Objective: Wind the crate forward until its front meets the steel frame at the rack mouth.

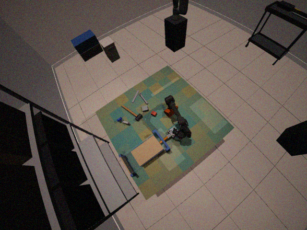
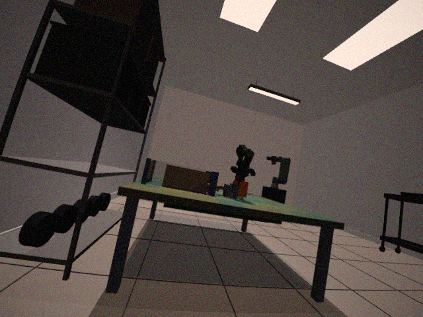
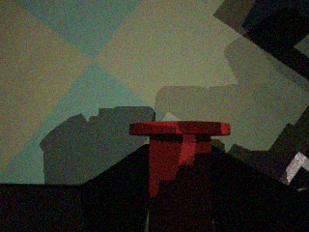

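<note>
The red-knobbed crank handle is 10 mm behind my gripper tip, 50 mm to the right of it and 30 mm below it. The rest, counted from my gripper tip: red knob 10 mm behind, 10 mm to the right; winch 10 mm behind, 120 mm to the right, 100 mm below; grey block 90 mm ahead, 590 mm to the right, 120 mm below.
</note>
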